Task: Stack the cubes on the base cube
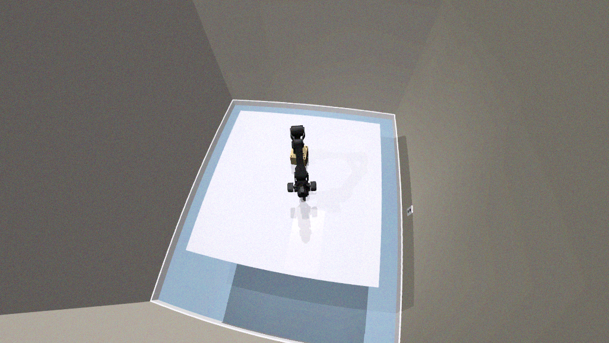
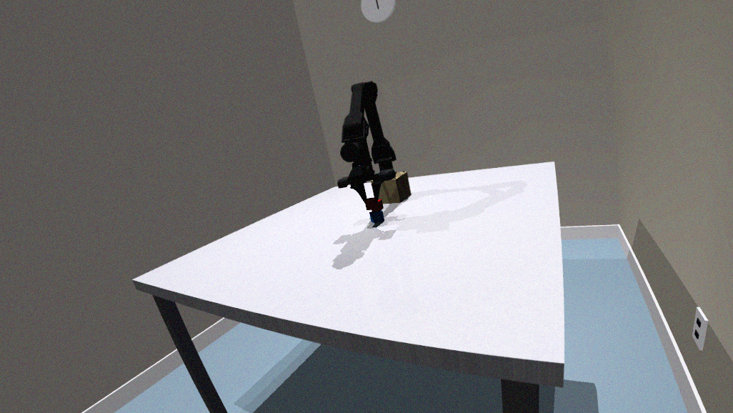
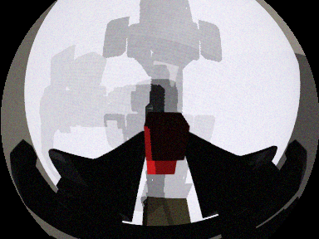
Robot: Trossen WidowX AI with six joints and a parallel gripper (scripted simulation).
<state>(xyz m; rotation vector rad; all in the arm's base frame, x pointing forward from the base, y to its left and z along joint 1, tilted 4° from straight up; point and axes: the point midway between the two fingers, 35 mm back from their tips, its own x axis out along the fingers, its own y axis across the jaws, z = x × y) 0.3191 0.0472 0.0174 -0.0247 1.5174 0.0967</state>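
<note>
My gripper tip is now 5 cm above the blue cube and 2 cm past it.
</note>
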